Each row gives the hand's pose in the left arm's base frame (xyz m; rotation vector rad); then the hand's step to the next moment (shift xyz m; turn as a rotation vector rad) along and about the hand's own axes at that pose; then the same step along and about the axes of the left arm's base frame.
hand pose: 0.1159 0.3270 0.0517 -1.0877 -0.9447 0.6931
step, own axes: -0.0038 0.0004 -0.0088 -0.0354 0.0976 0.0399
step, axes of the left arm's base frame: 0.0062 -0.0068 -0.0029 -0.0535 0.0190 -0.0957
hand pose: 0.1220 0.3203 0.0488 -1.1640 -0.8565 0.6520
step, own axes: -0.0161 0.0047 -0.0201 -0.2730 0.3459 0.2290
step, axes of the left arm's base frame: 0.0084 -0.0220 -0.0114 -0.3422 -0.0083 -0.3598
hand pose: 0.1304 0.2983 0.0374 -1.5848 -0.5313 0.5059
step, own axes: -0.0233 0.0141 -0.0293 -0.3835 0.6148 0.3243
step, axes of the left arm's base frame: -0.0001 -0.0383 -0.0116 -0.4773 -0.0181 -0.6341
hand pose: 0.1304 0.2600 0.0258 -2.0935 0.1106 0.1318
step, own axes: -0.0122 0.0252 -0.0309 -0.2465 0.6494 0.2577
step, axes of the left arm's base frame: -0.0139 -0.0391 -0.0044 -0.3430 -0.0964 -0.6496
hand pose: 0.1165 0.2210 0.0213 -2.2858 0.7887 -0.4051
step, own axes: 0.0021 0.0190 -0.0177 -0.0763 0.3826 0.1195
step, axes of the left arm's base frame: -0.0149 -0.0213 -0.0001 -0.1646 -0.1168 -0.3546
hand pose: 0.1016 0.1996 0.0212 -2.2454 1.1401 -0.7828
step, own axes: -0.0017 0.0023 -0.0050 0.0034 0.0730 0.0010
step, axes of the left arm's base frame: -0.0055 -0.0006 0.0016 -0.0376 -0.0410 -0.0474
